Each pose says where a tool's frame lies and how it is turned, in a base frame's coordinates. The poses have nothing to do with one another.
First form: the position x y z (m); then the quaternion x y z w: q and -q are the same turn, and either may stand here.
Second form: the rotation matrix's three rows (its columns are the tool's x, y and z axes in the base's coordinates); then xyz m. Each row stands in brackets. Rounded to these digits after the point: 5 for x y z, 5 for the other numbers.
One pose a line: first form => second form
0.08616 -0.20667 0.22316 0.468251 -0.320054 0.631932 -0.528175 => [[-0.00354 0.36781 0.92989], [-0.96727 -0.23719 0.09013], [0.25372 -0.89914 0.35661]], [0.08616 -0.20667 0.22316]
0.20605 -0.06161 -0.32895 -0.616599 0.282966 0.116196 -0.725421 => [[0.81286 -0.18037 -0.55383], [-0.51753 0.21261 -0.82883], [0.26725 0.96035 0.07947]], [0.20605 -0.06161 -0.32895]
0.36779 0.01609 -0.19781 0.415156 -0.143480 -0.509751 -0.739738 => [[0.43913 -0.87330 -0.21098], [0.63503 0.13560 0.76049], [-0.63553 -0.46794 0.61412]], [0.36779 0.01609 -0.19781]
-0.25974 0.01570 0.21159 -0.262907 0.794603 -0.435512 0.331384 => [[-0.64213 -0.12917 0.75564], [-0.70646 0.48242 -0.51787], [-0.29764 -0.86636 -0.40103]], [-0.25974 0.01570 0.21159]
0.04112 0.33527 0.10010 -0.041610 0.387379 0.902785 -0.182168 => [[-0.93017 0.29668 -0.21627], [-0.36115 -0.63350 0.68428], [0.06601 0.71460 0.69641]], [0.04112 0.33527 0.10010]
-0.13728 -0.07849 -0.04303 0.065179 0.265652 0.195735 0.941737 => [[0.78223 -0.33403 0.52586], [0.40329 0.91488 -0.01877], [-0.47483 0.22676 0.85036]], [-0.13728 -0.07849 -0.04303]
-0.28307 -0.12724 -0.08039 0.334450 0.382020 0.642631 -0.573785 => [[-0.11783 0.99300 -0.00854], [-0.48193 -0.04966 0.87480], [0.86825 0.10719 0.48441]], [-0.28307 -0.12724 -0.08039]
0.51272 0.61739 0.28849 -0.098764 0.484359 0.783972 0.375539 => [[-0.69843 -0.68450 0.20894], [0.49315 -0.24873 0.83363], [-0.51865 0.68527 0.51128]], [0.51272 0.61739 0.28849]
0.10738 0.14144 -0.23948 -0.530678 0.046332 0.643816 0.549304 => [[0.16671 -0.75648 -0.63242], [0.65813 -0.39224 0.64267], [-0.73422 -0.52335 0.43247]], [0.10738 0.14144 -0.23948]
